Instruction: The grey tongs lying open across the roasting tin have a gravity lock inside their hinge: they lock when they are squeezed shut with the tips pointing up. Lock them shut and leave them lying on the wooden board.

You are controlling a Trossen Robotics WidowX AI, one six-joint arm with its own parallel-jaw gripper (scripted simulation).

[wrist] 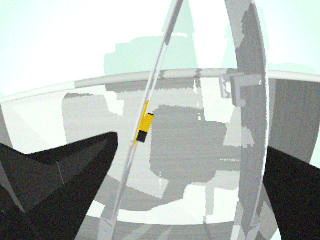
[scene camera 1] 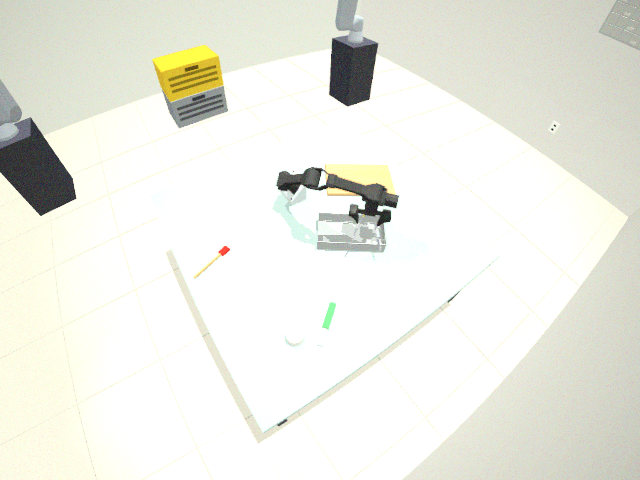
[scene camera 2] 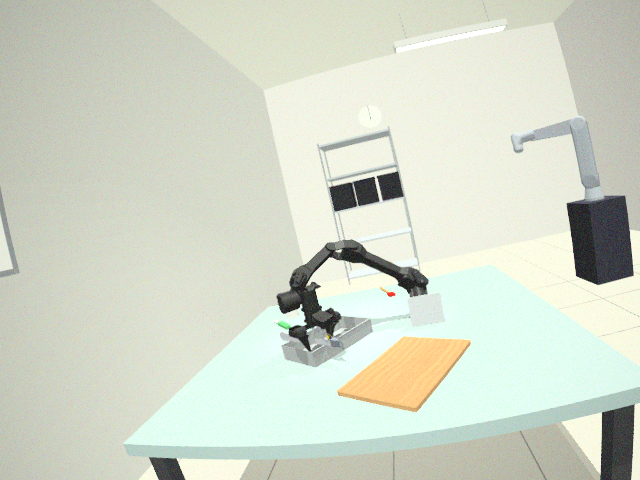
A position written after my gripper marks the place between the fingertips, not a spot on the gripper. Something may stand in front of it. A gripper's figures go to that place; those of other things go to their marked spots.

Scene:
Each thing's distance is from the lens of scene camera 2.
my gripper [scene camera 2: 320, 346]: 1.25 m
wooden board [scene camera 2: 405, 376]: 0.99 m

